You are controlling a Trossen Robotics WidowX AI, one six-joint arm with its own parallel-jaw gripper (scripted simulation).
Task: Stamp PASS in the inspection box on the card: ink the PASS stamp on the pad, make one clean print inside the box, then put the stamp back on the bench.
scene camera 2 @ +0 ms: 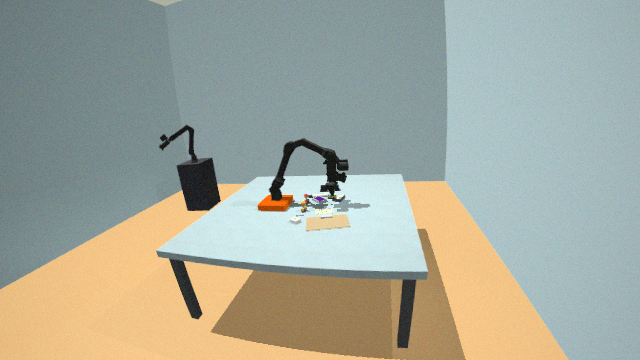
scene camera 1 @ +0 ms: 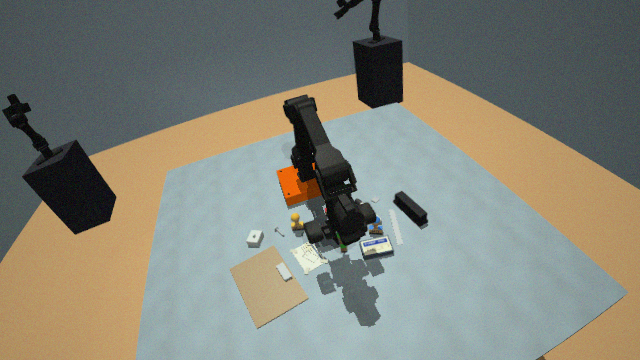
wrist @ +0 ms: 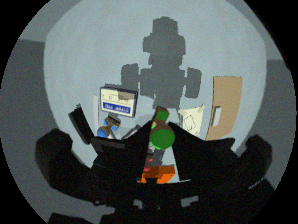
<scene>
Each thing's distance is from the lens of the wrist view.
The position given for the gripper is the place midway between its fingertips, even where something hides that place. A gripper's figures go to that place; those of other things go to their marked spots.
gripper (wrist: 159, 123): 10 cm
green stamp (wrist: 162, 136): 7 cm
brown board (wrist: 227, 94): 28 cm
The marked spots on the green stamp and the brown board are 25 cm apart.
</scene>
